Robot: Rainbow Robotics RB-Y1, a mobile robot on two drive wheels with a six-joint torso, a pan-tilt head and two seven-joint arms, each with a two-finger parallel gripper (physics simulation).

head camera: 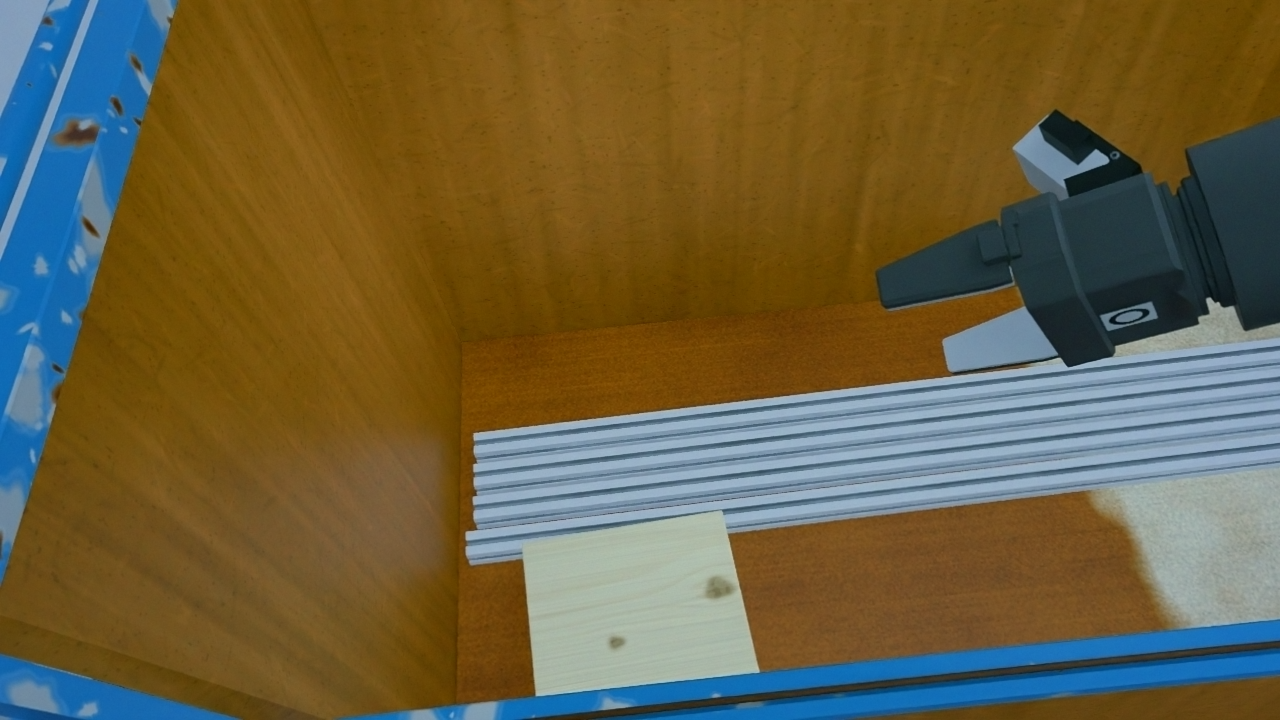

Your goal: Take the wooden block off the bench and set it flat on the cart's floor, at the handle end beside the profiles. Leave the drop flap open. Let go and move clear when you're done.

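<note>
The pale wooden block lies inside the cart near its left wall, broad face up. Its far edge overlaps the nearest of the profiles in the picture; whether it touches or rests on that profile cannot be told. The lower rail hides its near edge. The silver profiles lie lengthwise on the brown cart floor. My right gripper is open and empty, above the far side of the profiles, to the right of the block and apart from it. My left gripper does not show. The drop flap's state cannot be made out.
A tall wooden wall stands at the left and another wooden wall at the back. A chipped blue frame runs up the left side. A blue rail crosses the bottom. A pale patch marks the floor at right.
</note>
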